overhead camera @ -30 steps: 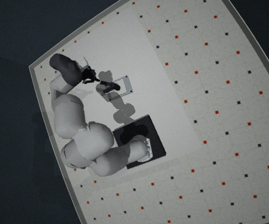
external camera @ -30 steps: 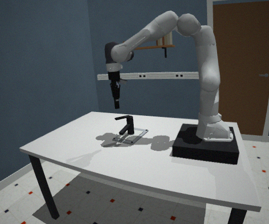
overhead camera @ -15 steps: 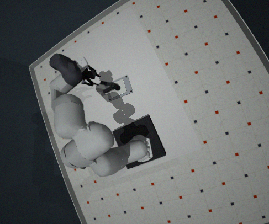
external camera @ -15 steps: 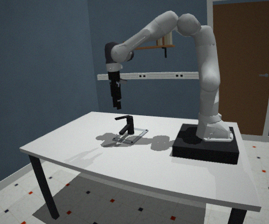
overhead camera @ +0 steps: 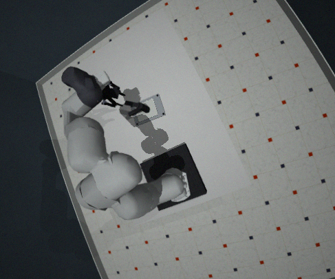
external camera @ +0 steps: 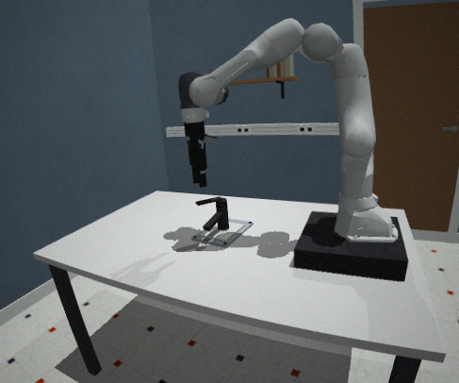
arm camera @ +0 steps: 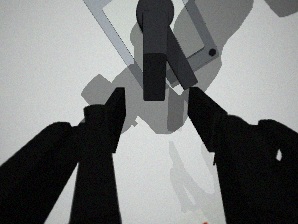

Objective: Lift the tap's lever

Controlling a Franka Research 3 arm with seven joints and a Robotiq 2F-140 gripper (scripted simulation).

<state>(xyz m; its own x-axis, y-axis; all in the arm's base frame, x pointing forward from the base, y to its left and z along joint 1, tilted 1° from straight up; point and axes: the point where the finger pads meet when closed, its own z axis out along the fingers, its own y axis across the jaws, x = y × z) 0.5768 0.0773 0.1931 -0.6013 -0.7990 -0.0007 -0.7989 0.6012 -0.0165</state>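
Right now my hand is 100 mm above the lever, 20 mm to the left of it and 20 mm past it.
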